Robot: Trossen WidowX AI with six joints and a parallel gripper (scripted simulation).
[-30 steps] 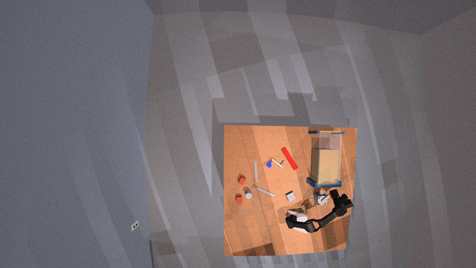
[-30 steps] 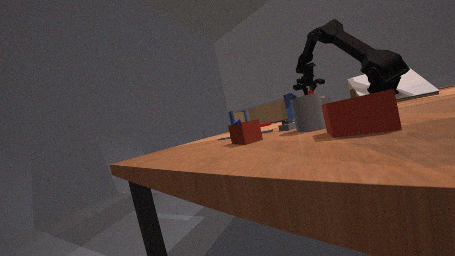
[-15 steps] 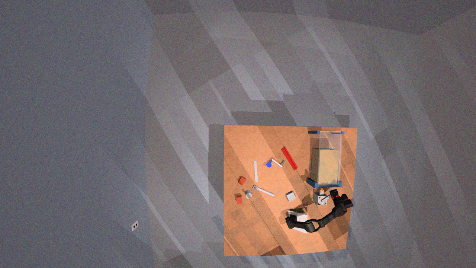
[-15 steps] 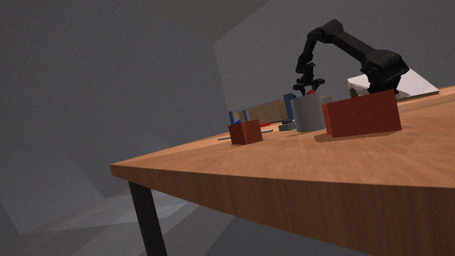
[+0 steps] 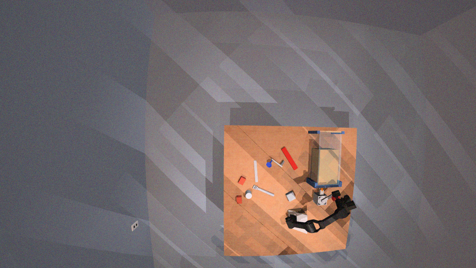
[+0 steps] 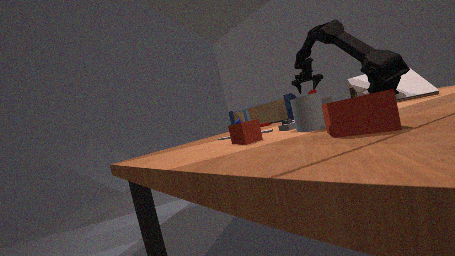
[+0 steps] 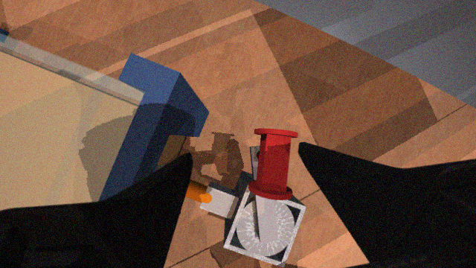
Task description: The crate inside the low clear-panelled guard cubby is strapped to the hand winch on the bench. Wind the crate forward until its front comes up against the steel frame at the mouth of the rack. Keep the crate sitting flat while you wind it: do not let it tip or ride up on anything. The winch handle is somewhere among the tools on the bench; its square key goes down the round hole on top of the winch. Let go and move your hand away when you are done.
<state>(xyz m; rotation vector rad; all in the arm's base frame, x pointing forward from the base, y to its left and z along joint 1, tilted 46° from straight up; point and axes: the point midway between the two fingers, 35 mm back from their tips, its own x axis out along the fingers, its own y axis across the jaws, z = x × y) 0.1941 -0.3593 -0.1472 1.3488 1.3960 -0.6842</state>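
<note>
The red grip is 3 cm behind my gripper tip and 3 cm below it. The rest, counted from my gripper tip: grey winch 8 cm behind, 9 cm to the left, 13 cm below; blue steel frame 10 cm ahead, 8 cm to the left, 6 cm below; red-knobbed crank 4 cm behind, 4 cm to the left, 6 cm below.
</note>
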